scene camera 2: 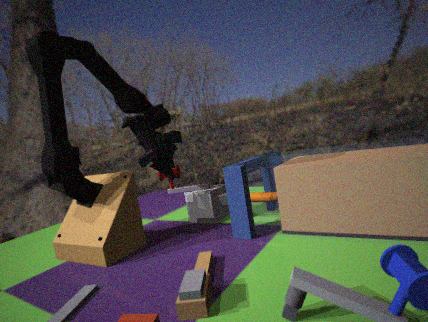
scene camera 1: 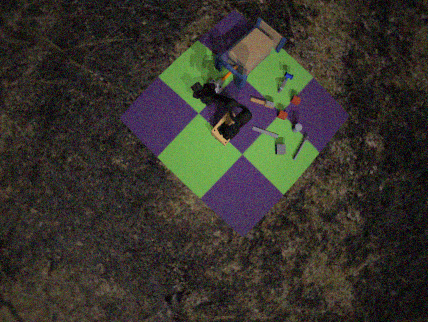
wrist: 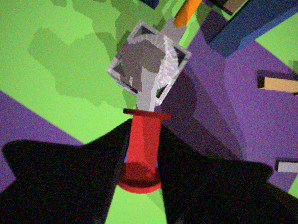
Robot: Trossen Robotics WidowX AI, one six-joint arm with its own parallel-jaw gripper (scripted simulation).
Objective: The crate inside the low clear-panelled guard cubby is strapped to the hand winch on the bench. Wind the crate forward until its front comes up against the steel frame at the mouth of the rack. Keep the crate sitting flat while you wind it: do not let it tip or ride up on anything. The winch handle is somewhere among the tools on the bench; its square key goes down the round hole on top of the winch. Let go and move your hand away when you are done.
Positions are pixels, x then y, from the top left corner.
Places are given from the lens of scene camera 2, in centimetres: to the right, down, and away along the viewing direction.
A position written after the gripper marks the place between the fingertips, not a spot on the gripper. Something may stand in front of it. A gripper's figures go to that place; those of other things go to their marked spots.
gripper (scene camera 2: 175, 178): -12, 5, 81
wood-and-grey block (scene camera 2: 196, 289): -2, 17, 36
